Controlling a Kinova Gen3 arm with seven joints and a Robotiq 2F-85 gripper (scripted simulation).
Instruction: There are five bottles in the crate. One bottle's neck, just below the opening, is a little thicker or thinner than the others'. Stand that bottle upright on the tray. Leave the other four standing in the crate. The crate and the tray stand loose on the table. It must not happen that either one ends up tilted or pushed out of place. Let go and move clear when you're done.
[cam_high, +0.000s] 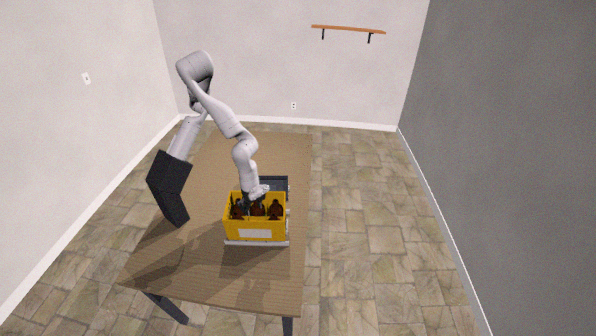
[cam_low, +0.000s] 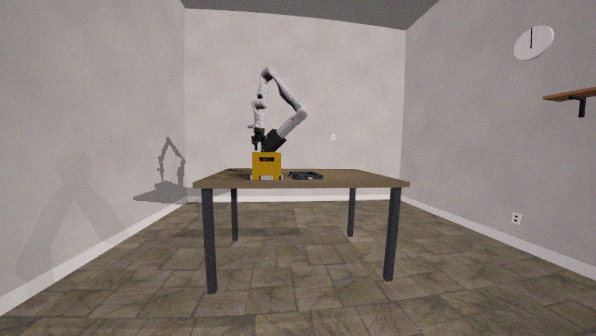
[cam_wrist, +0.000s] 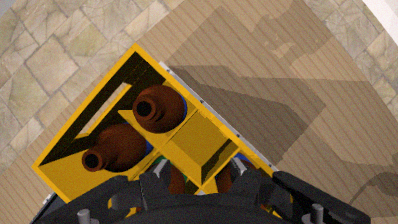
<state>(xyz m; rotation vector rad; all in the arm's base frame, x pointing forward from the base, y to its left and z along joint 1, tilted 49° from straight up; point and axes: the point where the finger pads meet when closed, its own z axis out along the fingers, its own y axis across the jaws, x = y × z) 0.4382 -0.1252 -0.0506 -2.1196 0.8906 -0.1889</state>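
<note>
My gripper is now 120 mm above the yellow crate, 40 mm to the right of it and 10 mm past it. Round my hand: dark grey tray (330 mm to the left, 190 mm below, 40 mm behind).
</note>
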